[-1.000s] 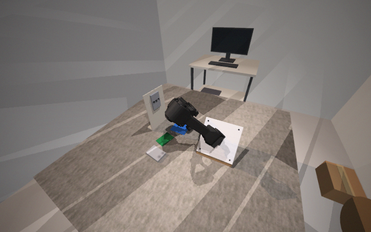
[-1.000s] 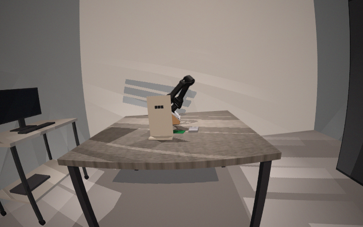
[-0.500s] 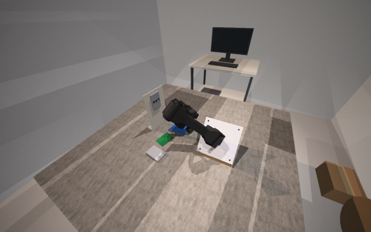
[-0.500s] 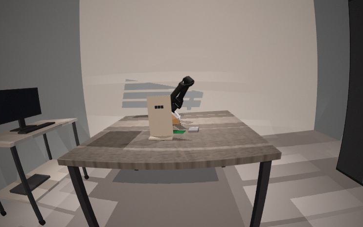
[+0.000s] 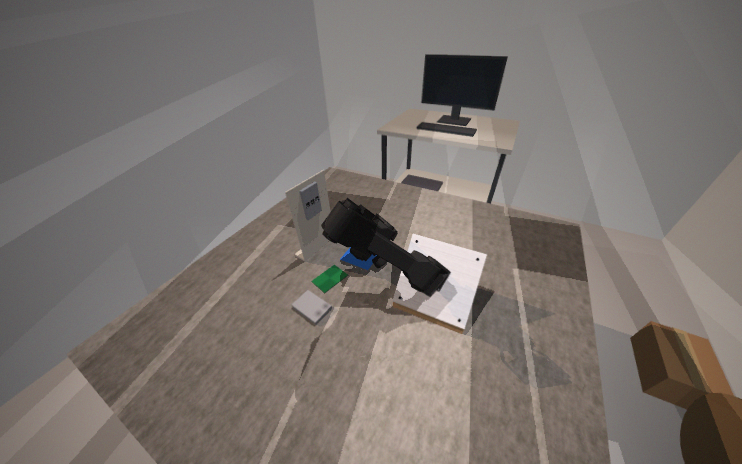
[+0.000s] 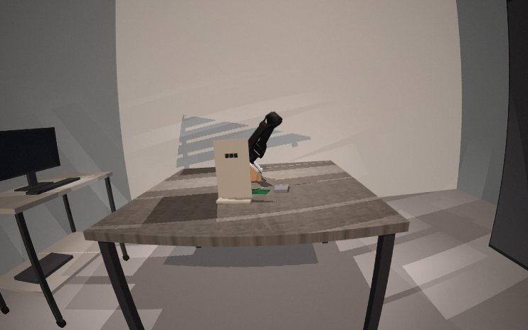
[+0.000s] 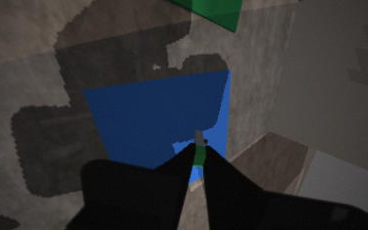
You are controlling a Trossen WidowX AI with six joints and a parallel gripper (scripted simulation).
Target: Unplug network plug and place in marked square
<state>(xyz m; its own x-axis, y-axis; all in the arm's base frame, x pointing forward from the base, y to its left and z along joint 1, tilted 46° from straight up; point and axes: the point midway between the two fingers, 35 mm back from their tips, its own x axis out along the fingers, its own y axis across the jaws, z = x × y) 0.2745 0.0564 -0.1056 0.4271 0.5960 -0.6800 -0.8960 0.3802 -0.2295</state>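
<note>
The green network plug lies right at my gripper tip. Round my gripper tip: blue square 10 mm behind, 20 mm below; beige panel 160 mm ahead, 60 mm to the left, 120 mm above; grey block 20 mm behind, 270 mm to the left, 10 mm below.
</note>
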